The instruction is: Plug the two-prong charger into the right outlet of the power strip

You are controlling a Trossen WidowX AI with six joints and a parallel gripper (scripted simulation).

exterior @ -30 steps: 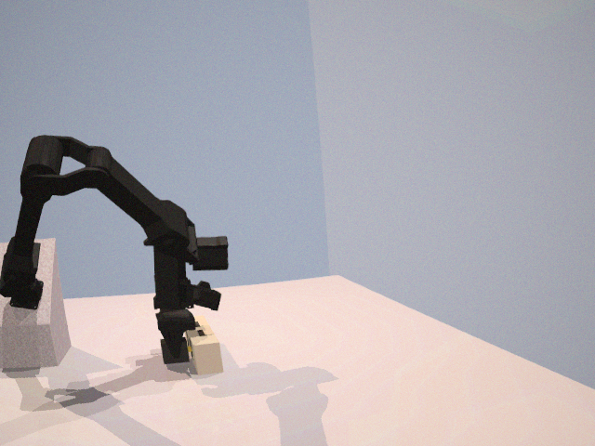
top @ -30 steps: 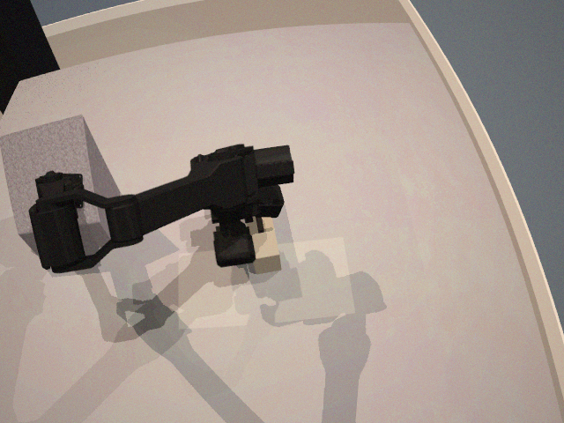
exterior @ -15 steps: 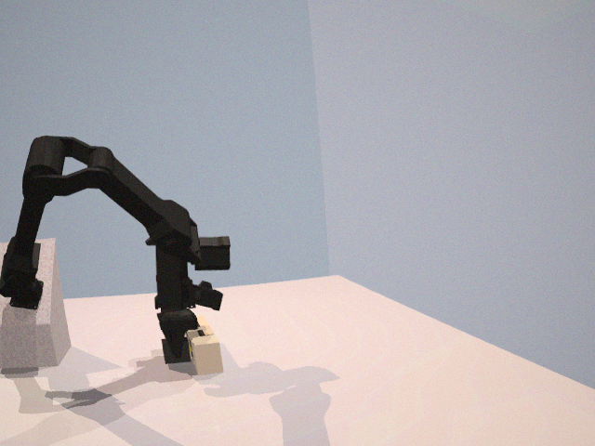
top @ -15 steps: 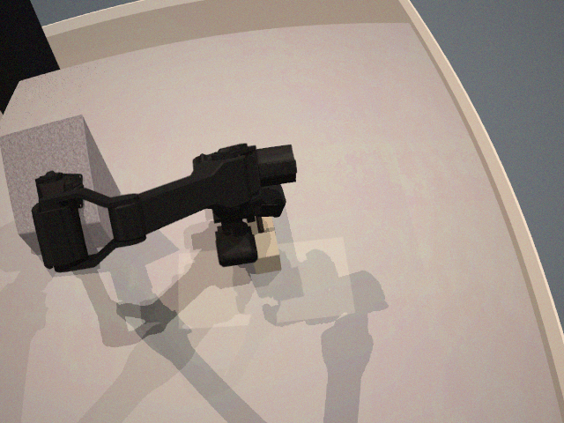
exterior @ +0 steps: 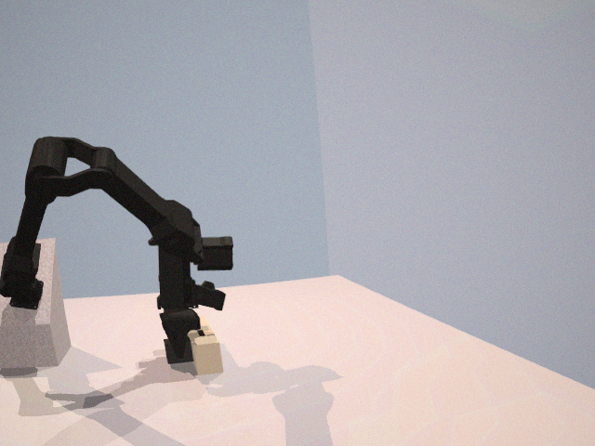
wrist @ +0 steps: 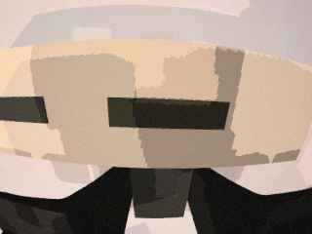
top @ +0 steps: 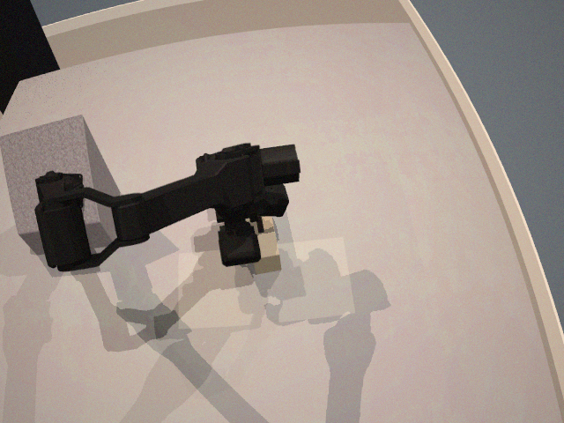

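Now: gripper tip 20 mm short of the black two-prong charger and 10 mm below it.
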